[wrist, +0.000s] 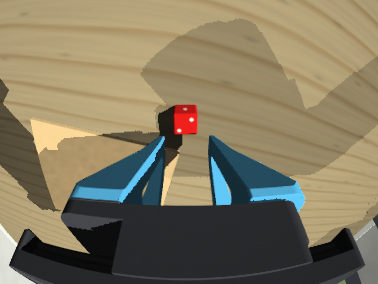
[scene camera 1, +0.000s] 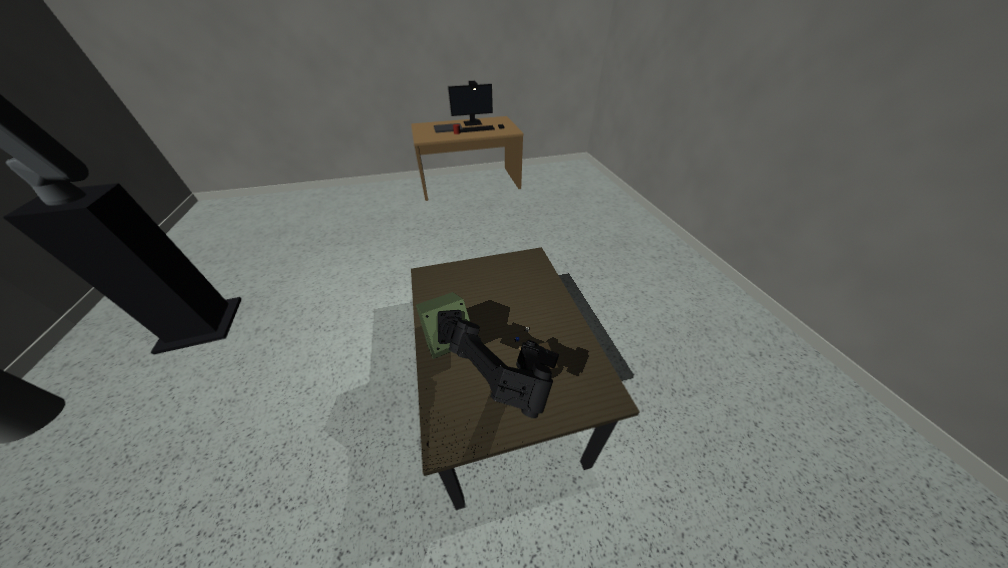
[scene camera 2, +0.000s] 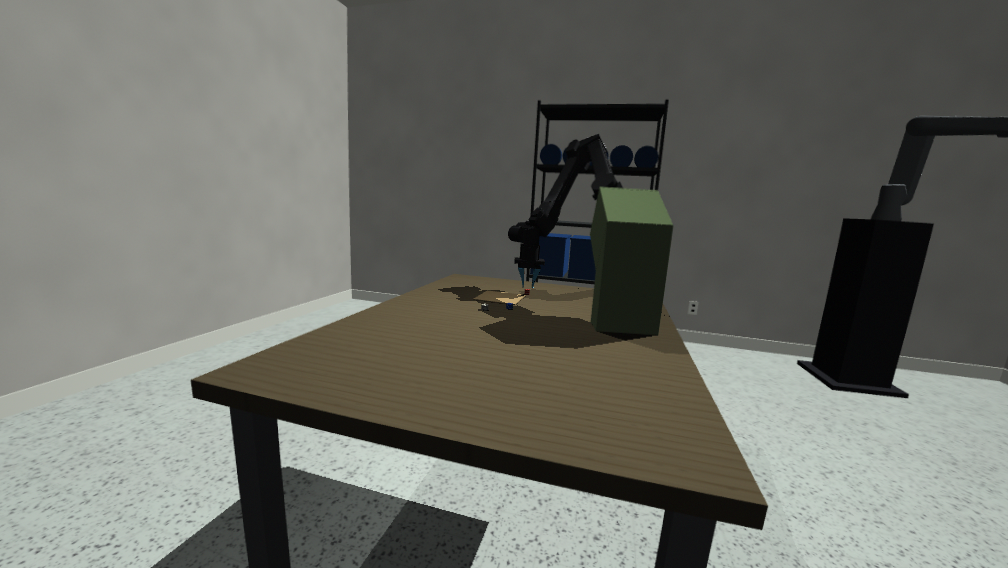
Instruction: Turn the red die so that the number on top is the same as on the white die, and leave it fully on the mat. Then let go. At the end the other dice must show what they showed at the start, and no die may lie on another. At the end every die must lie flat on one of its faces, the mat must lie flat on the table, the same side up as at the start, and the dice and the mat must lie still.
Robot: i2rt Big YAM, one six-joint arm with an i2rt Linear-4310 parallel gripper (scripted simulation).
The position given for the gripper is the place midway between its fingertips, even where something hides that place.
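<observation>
You can see the gripper (wrist: 186,143) here, and there's a tan mat (wrist: 67,154) as well.
</observation>
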